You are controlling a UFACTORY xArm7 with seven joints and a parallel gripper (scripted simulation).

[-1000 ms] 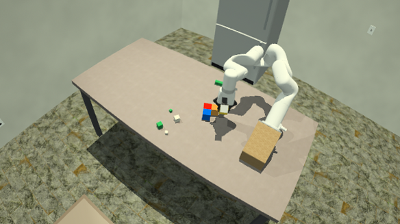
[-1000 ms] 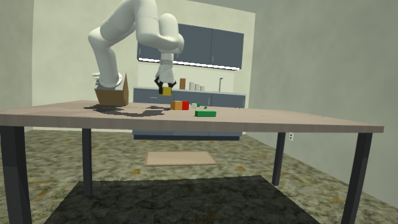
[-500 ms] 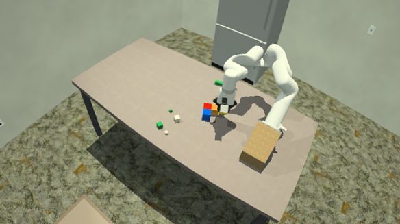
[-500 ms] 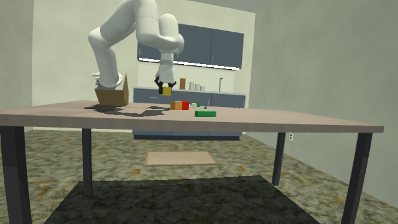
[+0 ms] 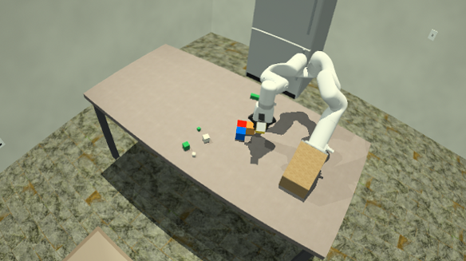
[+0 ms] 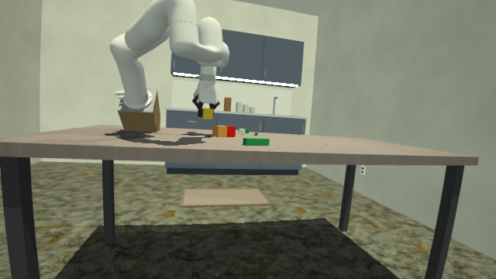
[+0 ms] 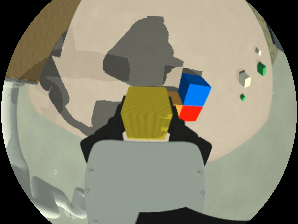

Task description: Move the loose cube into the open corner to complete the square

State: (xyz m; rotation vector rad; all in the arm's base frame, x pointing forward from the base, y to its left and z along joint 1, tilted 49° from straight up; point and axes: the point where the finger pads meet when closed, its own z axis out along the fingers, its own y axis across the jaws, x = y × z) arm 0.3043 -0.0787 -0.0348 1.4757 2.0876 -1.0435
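Now: hand 7 cm short of the orange cube, 3 cm to the left of it and 8 cm above it. Also, from my hand: red cube: 11 cm ahead, 1 cm to the right, 8 cm below; yellow cube: right at my hand; blue cube: 9 cm ahead, 3 cm to the left, 8 cm below.
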